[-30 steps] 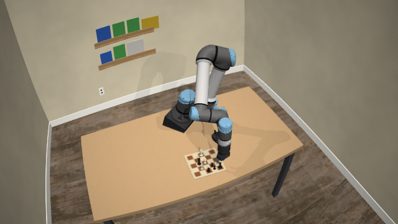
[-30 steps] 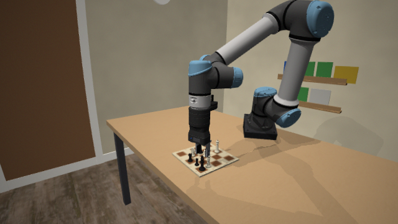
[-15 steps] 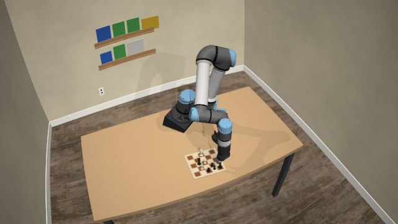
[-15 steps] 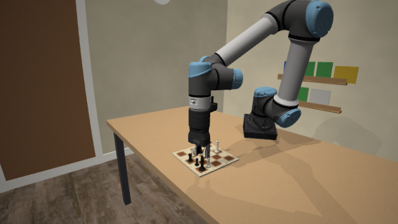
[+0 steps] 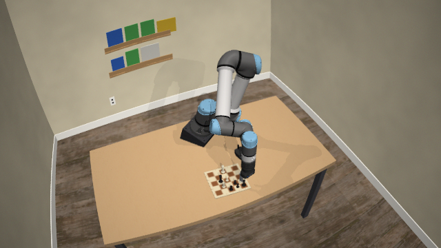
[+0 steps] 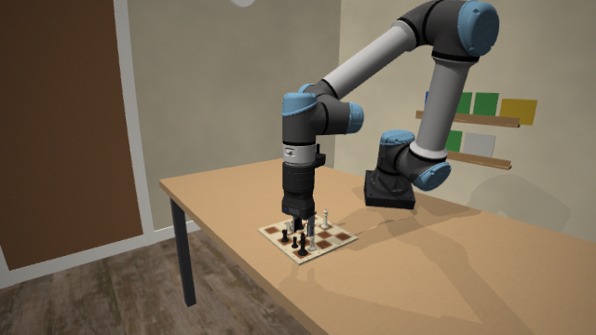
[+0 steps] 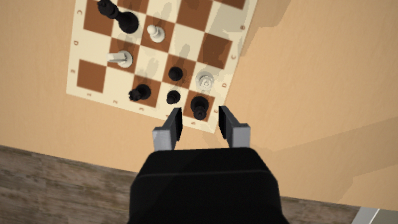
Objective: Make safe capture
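My hand is 90 mm past the white pawn, 60 mm to the left of it and 60 mm above it. Also, from my hand: chessboard (90 mm behind, 60 mm to the right, 80 mm below).
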